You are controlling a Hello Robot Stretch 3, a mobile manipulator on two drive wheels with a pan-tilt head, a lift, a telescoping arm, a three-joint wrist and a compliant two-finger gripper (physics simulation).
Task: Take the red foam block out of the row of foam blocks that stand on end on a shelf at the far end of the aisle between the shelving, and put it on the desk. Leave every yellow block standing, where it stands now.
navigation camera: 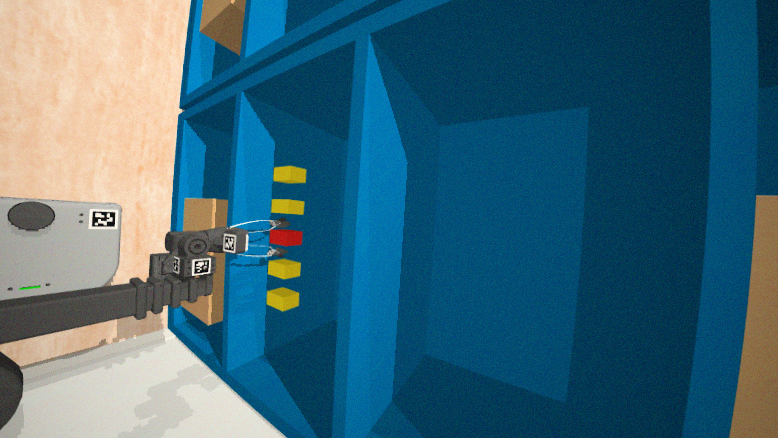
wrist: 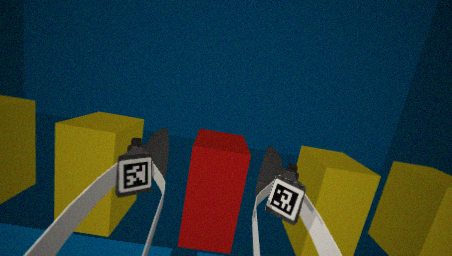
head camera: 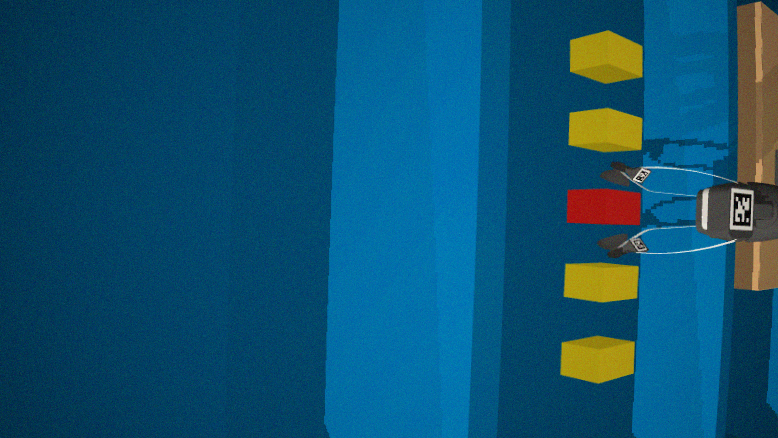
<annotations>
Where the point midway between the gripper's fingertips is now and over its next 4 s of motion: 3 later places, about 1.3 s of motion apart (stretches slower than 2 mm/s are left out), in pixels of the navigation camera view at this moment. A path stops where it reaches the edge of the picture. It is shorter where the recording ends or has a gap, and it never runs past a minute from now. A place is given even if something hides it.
The gripper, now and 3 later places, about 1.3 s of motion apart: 288,237; 297,237; 301,238; 279,239
</annotations>
